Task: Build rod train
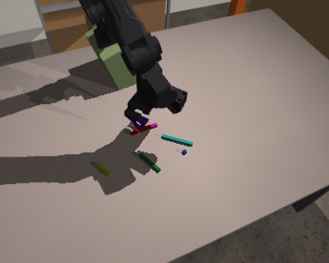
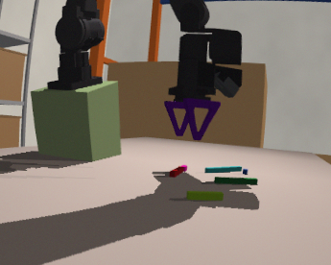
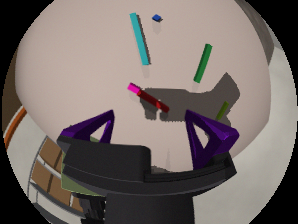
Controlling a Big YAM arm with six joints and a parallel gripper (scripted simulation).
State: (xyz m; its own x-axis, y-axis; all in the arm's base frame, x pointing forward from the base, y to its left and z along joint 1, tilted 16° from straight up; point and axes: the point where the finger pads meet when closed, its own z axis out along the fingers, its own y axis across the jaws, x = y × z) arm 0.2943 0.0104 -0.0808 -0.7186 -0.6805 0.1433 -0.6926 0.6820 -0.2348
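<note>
My gripper is now 80 mm above the red rod, 20 mm to the left of it and 10 mm past it. Round my hand: magenta rod 80 mm below, 30 mm to the left, 10 mm behind; turquoise rod 80 mm to the left, 80 mm below, 60 mm ahead; green rod 110 mm ahead, 80 mm below, 20 mm to the right.
</note>
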